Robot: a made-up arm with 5 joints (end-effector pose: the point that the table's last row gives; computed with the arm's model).
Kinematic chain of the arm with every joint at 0, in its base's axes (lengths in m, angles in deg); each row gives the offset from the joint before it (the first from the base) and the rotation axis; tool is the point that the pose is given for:
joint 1: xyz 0 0 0.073 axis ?
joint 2: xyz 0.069 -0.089 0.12 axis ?
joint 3: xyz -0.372 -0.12 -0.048 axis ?
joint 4: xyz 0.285 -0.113 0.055 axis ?
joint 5: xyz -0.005 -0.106 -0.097 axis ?
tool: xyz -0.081 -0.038 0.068
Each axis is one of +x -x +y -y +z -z.
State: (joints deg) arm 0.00 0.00 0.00 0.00 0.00
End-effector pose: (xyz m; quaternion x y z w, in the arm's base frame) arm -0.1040 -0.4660 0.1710 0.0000 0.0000 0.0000 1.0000
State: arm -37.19 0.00 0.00 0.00 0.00
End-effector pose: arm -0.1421 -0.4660 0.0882 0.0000 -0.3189 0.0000 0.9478
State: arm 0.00 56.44 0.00 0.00 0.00
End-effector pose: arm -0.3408 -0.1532 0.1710 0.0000 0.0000 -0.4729 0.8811
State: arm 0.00 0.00 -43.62 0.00 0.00
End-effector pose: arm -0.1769 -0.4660 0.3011 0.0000 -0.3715 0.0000 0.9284
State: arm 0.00 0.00 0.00 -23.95 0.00
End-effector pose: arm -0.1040 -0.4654 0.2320 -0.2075 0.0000 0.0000 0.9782
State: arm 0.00 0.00 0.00 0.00 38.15
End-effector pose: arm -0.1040 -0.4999 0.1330 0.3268 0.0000 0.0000 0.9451
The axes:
joint 1: +y
joint 2: -z
joint 3: +y
joint 4: +x
joint 5: +x

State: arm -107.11 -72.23 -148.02 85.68 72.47
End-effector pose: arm -0.2950 -0.5768 0.0384 0.4445 -0.4209 -0.7334 0.2956
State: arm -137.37 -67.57 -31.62 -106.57 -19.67
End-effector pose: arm -0.3369 -0.4442 -0.0587 0.2716 0.6734 0.5862 0.3594
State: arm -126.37 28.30 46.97 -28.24 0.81
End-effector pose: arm 0.1561 -0.3407 -0.1273 0.0602 -0.5984 -0.1606 0.7826
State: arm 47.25 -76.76 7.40 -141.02 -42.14
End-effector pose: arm 0.2661 -0.2837 0.0392 -0.7020 -0.5934 0.3436 0.1923
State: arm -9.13 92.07 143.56 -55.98 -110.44
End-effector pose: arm -0.2178 0.4357 -0.0344 -0.1843 0.2444 0.6155 0.7263
